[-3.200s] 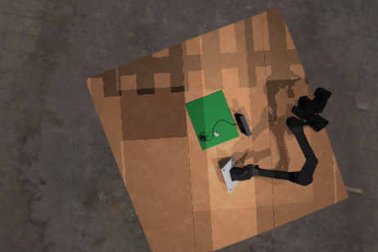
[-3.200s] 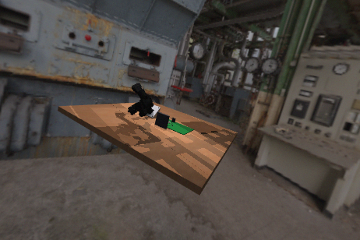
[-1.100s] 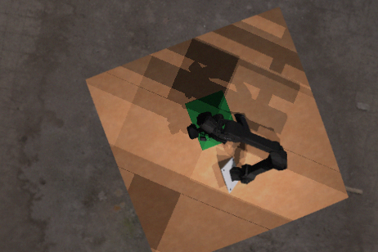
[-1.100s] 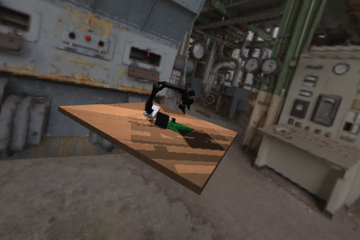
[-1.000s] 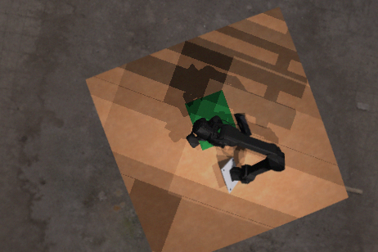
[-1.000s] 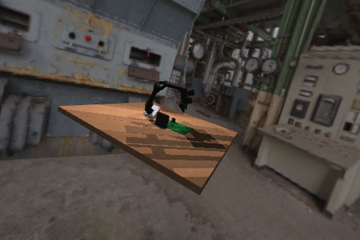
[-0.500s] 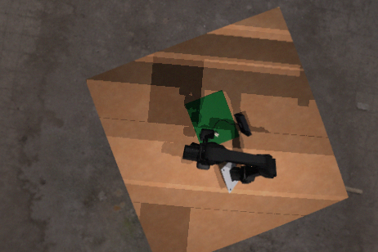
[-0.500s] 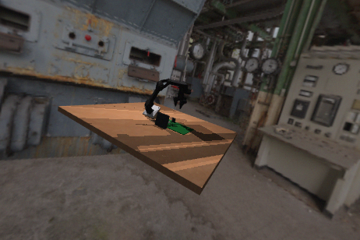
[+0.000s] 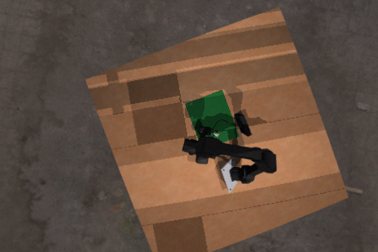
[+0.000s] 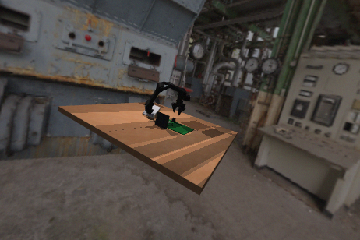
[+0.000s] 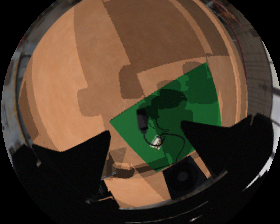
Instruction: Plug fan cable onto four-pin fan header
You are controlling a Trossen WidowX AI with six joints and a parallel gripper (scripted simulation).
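Right now the black plug is 1 cm behind my gripper tip, 1 cm to the right of it and 7 cm below it. Round my gripper tip: green board: 9 cm ahead, 9 cm to the right, 11 cm below; then black fan: 3 cm ahead, 25 cm to the right, 3 cm below.
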